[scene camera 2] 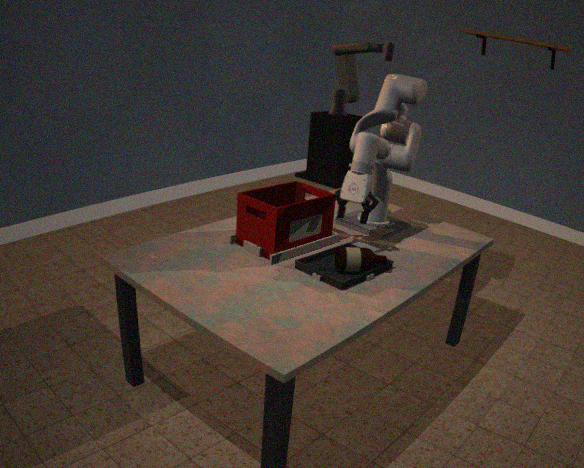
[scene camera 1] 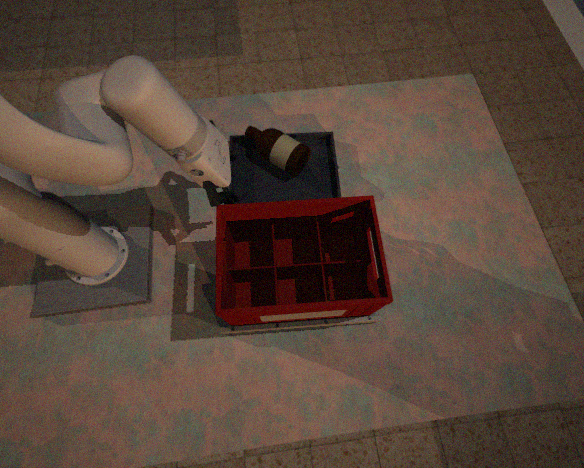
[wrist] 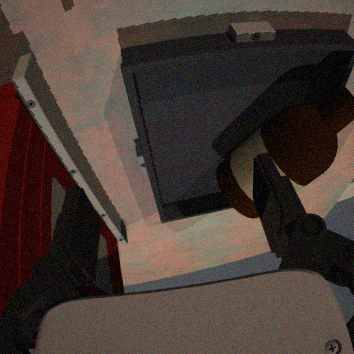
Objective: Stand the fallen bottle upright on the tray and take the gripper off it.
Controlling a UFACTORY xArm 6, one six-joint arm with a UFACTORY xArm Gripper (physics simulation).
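Places are measured from the arm's base along level axes (x ahead, y left, z up), in centimetres.
Pixels of known places: gripper, between the fingertips: [scene camera 2: 351, 220] [scene camera 1: 231, 180] [wrist: 170, 190]; arm's base, origin of its link: [scene camera 2: 373, 220] [scene camera 1: 98, 255].
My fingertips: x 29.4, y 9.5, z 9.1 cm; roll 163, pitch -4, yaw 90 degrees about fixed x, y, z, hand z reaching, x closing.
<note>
Ahead of a thing's pixels: the offset from my fingertips to its top centre. "*": to the spot under its first point.
The brown bottle {dx +9.8, dy +12.2, dz -3.2 cm} [scene camera 1: 285, 150] [scene camera 2: 354, 260] [wrist: 300, 142] with a pale label lies on its side on the dark tray {* dx +7.8, dy +3.5, dz -10.6 cm} [scene camera 1: 270, 187] [scene camera 2: 320, 265] [wrist: 175, 120]. Its neck points to the upper left in scene camera 1 and to the right in scene camera 2. My gripper [scene camera 1: 226, 167] [scene camera 2: 352, 218] [wrist: 170, 190] is open and empty, above the table at the tray's robot-side edge, apart from the bottle. In the wrist view its right finger overlaps the bottle's label. In scene camera 1 the gripper body hides much of the fingers.
A red crate {dx +11.2, dy -18.5, dz +6.4 cm} [scene camera 1: 295, 207] [scene camera 2: 256, 225] [wrist: 15, 200] with empty compartments stands close beside the tray. A low rail {dx +11.7, dy -8.6, dz -8.1 cm} [scene camera 2: 310, 248] [wrist: 50, 137] runs along the crate's tray side. The wrist view shows the crate near the left finger. Another arm [scene camera 2: 347, 75] stands on a black pedestal behind.
</note>
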